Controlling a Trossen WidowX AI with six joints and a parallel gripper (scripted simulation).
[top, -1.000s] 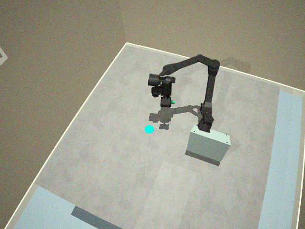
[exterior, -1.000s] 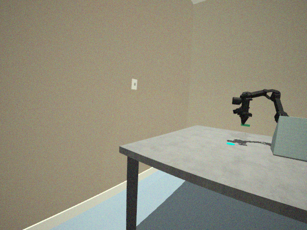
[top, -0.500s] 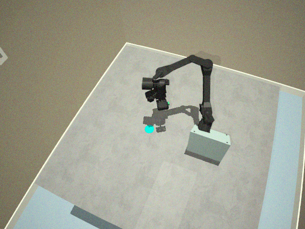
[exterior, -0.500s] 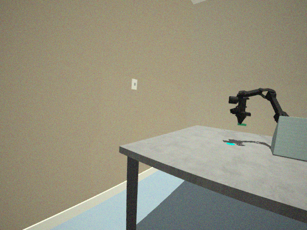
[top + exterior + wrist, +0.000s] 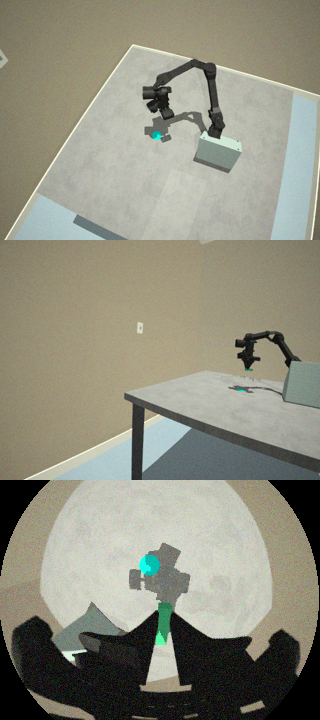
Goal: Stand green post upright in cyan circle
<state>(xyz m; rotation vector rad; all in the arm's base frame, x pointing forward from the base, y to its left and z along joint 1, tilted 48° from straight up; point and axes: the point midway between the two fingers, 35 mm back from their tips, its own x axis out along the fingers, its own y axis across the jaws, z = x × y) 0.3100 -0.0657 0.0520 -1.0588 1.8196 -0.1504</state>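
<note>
My gripper tip is 15 cm above the cyan circle, 7 cm to the right of it and 3 cm short of it. Also, from my gripper tip: green post (2 cm behind, 1 cm to the right).
</note>
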